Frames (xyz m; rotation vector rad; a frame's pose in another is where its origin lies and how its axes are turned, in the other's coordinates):
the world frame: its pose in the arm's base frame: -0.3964 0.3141 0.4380 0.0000 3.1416 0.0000
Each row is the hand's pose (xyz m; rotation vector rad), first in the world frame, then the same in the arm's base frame.
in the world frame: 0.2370 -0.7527 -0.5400 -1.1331 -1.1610 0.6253
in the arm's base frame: -0.6334 -0.4386 0.9780 0.6615 1.5539 1.1987
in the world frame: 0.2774 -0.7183 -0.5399 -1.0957 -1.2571 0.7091
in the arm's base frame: -0.6738 -0.4042 0.9779 0.7303 1.4626 1.1284
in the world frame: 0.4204 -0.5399 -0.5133 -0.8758 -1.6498 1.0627
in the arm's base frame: -0.8168 -0.2258 0.9513 0.9781 1.0711 0.8061
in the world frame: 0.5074 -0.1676 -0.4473 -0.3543 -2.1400 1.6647
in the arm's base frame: -0.9038 0.1465 0.8853 1.2949 0.4393 0.2756
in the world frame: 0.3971 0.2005 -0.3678 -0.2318 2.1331 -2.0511
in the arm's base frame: -0.7935 0.5146 0.8058 1.5241 -0.1916 -0.1722
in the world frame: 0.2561 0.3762 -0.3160 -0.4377 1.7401 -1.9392
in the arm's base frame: -0.6525 0.6903 0.7540 1.6234 -0.5643 -0.3664
